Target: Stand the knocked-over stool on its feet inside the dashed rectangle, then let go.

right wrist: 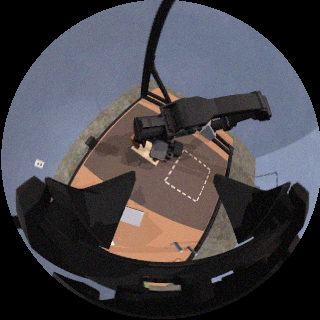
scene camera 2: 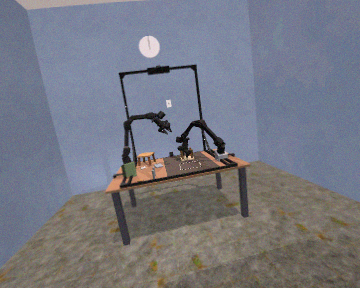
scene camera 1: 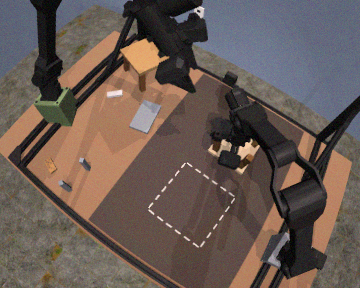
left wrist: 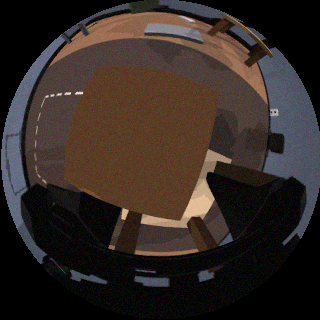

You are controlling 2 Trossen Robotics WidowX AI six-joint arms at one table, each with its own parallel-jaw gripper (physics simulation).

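Places are measured from the left arm's base along level axes (x back, y up, z left), in millimetres.
Pixels of known places: left gripper, between the fingertips: (scene camera 2: 185,157) (scene camera 1: 227,146); right gripper, between the fingertips: (right wrist: 176,176) (scene camera 2: 169,133) (scene camera 1: 195,80); left arm's base, origin of its link: (right wrist: 212,125) (scene camera 2: 220,151) (scene camera 1: 290,253); right arm's base, origin of its link: (scene camera 2: 127,163) (scene camera 1: 51,95).
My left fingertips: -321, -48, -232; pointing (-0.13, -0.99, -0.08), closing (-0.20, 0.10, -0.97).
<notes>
For each thing: its top centre in the pictures, then the offset to it from my left fingertips, as dx, dy, dz. Level surfaces: height alone.
- knocked-over stool, centre of its top: (left wrist: 214,265) (scene camera 1: 243,133) (right wrist: 154,134) (scene camera 2: 185,149) +26, +85, -21
- dark mat, height of its surface: dy -27
- leg, centre of its top: (left wrist: 145,175) -32, +85, +25
- grey plate, centre of its top: (left wrist: 174,28) (scene camera 1: 145,115) (right wrist: 127,215) -301, -20, +35
- white block, centre of its top: (scene camera 1: 114,93) -460, -19, +14
- orange tile, centre of its top: (scene camera 1: 50,165) -480, -22, +371
The knocked-over stool (scene camera 1: 247,151) (scene camera 2: 187,156) (right wrist: 145,149) lies upside down on the dark mat (scene camera 1: 136,200), pale seat down and brown legs up. It is outside the dashed rectangle (scene camera 1: 196,170) (scene camera 2: 190,161) (left wrist: 62,94) (right wrist: 180,190), just beyond its far right corner. My left gripper (scene camera 1: 235,148) (left wrist: 168,176) is open and low over the stool. In the left wrist view the end of one leg (left wrist: 140,140) fills the space between its fingers. My right gripper (scene camera 1: 180,78) (scene camera 2: 166,130) (right wrist: 176,176) is open and empty, high above the table's back.
A second, tan stool (scene camera 1: 143,55) stands upright at the back left. A grey plate (scene camera 1: 145,116), a white block (scene camera 1: 114,94), two small grey blocks (scene camera 1: 84,163) (scene camera 1: 65,186) and an orange tile (scene camera 1: 50,165) lie on the tan left side. A green box (scene camera 1: 57,107) sits at the left edge.
</notes>
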